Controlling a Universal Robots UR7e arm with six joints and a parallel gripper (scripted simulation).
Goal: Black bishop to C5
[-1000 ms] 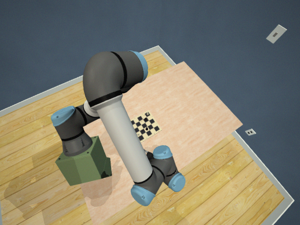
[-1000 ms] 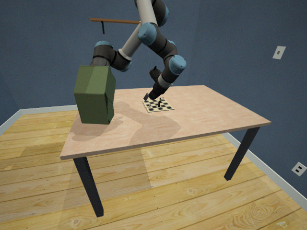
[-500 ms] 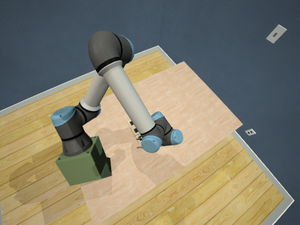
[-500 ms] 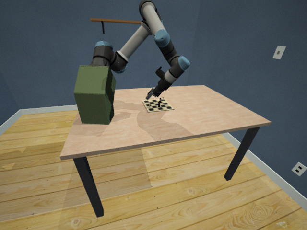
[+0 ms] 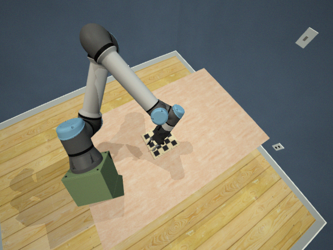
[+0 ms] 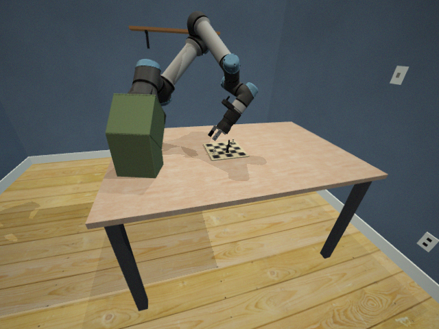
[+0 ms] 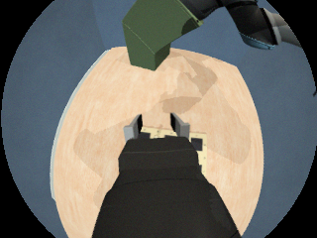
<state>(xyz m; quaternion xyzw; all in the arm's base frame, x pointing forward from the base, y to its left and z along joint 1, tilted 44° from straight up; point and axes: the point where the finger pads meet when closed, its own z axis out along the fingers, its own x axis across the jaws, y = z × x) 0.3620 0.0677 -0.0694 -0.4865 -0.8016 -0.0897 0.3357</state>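
Now: the chessboard 120 mm below my hand, 80 mm ahead of it and 50 mm to the left of it.
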